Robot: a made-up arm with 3 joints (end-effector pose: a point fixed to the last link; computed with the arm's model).
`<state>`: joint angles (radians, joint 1 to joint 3).
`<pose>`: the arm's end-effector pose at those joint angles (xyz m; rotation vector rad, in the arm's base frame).
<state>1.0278 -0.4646 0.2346</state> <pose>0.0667 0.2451 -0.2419 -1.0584 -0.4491 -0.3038</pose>
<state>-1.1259 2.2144 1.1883</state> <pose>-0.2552 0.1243 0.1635 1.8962 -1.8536 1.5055</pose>
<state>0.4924 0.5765 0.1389</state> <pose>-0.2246 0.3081 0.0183 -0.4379 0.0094 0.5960</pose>
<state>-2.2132 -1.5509 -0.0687</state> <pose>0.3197 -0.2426 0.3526 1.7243 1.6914 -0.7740</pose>
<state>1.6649 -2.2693 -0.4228</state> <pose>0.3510 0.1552 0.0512 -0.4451 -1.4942 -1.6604</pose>
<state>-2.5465 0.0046 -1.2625</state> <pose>-0.0195 -0.5649 0.1174 2.1135 0.4691 1.5473</pose>
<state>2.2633 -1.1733 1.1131</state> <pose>0.3298 -0.2096 0.0682 -2.3478 -1.8813 0.6093</pose>
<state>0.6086 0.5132 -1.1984</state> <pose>-0.1643 0.5032 0.2131 -0.8311 1.2897 0.0807</pose>
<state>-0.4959 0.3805 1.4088</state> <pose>0.0673 0.4745 0.2926 0.6747 -1.4546 -0.0365</pose>
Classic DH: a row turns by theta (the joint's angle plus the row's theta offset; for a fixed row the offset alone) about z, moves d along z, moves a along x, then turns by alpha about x. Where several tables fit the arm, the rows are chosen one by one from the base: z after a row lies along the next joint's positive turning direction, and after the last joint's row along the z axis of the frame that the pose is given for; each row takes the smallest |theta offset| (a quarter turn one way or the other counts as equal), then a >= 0, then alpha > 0; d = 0 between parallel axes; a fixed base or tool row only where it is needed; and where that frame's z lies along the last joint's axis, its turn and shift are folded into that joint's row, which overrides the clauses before.
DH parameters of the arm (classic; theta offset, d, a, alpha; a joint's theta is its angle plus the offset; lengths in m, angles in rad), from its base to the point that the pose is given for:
base (fixed): -1.5708 0.1537 0 1.5708
joint 1: 0 -0.0336 -0.1588 -1.5708
joint 2: 1.5708 0.146 0.104 1.5708
joint 3: 0 -0.2889 -0.2386 -1.5708
tool (fixed): 0 -0.0875 0 0

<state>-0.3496 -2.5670 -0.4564</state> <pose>0.3155 -0.0618 0.3149 0.7183 0.6193 -2.4949</pose>
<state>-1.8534 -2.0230 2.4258</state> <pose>0.1443 0.0233 -0.1254 -0.7180 -0.1334 -1.2598</pose>
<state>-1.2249 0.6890 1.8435</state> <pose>0.0448 0.2405 0.6435 1.4448 -1.9298 -0.6971</pose>
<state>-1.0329 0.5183 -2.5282</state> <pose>0.1065 -0.0317 0.7932 -0.1750 1.9538 1.3373</pose>
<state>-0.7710 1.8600 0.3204</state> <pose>-0.2162 -0.0019 0.1348 0.8237 -0.9338 1.6875</pose>
